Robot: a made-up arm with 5 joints.
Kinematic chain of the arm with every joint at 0, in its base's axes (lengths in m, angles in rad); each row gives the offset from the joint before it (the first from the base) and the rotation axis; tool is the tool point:
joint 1: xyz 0 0 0.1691 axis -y
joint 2: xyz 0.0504 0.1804 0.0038 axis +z
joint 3: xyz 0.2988 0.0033 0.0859 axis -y
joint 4: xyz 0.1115 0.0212 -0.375 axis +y
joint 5: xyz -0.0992 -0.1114 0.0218 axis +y
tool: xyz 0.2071 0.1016 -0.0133
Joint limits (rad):
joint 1: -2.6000..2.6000
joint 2: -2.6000..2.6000
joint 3: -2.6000..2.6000
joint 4: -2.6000..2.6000
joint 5: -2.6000..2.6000
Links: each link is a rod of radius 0.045 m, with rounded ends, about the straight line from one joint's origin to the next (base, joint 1, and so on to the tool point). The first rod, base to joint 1, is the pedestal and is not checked.
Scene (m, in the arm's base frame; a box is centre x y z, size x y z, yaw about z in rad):
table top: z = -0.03
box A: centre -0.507 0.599 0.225 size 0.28 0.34 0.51 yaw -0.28
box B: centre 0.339 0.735 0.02 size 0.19 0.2 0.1 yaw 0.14
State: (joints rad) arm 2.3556 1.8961 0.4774 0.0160 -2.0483
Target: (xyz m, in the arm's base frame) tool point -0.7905 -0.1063 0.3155
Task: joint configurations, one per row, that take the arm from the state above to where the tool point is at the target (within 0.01 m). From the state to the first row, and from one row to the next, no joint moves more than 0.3 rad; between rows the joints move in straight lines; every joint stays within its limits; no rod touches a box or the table.
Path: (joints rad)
1: 2.1593 1.6979 0.4380 0.2668 -1.9438
2: 1.9631 1.4996 0.3987 0.5177 -1.8394
3: 1.7668 1.3014 0.3593 0.7685 -1.7349
4: 1.5705 1.1031 0.3199 1.0193 -1.6304
5: 1.7421 0.8515 0.4688 1.1410 -1.5933
6: 1.9137 0.5998 0.6176 1.2627 -1.5561
7: 2.0853 0.3481 0.7664 1.3844 -1.5190
8: 2.2568 0.0964 0.9152 1.5061 -1.4818
9: 2.4284 -0.1552 1.0641 1.6277 -1.4446
10: 2.6000 -0.4069 1.2129 1.7494 -1.4075

